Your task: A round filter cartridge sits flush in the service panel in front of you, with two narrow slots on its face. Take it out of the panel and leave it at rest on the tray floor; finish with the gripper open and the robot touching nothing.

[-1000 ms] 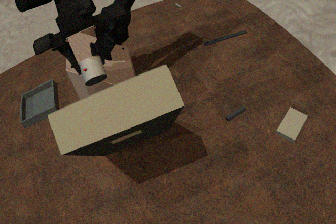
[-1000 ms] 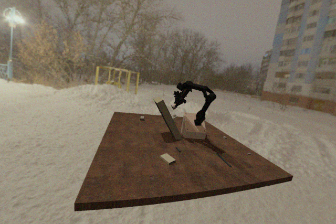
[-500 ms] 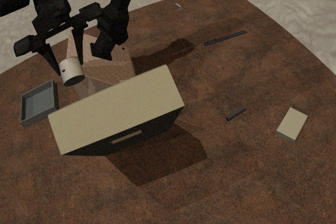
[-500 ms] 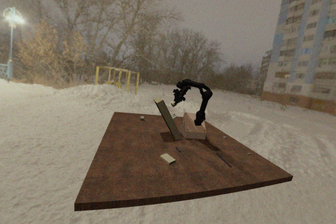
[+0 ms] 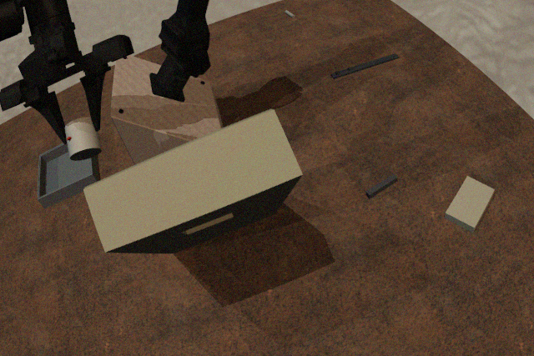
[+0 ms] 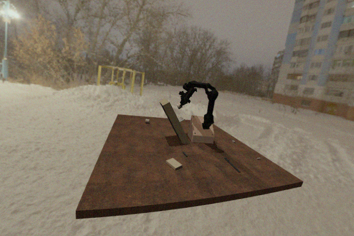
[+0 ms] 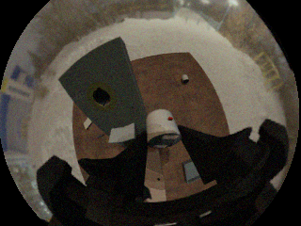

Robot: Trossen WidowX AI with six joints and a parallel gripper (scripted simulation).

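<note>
Right now the tray is 31 cm behind my gripper tip, 28 cm below it and 19 cm to the right of it. From my gripper tip the other things lie so: round filter cartridge: right at my gripper tip; short dark bar: 38 cm to the left, 28 cm below, 1 cm ahead; service panel: 12 cm to the left, 11 cm below, 7 cm ahead.
</note>
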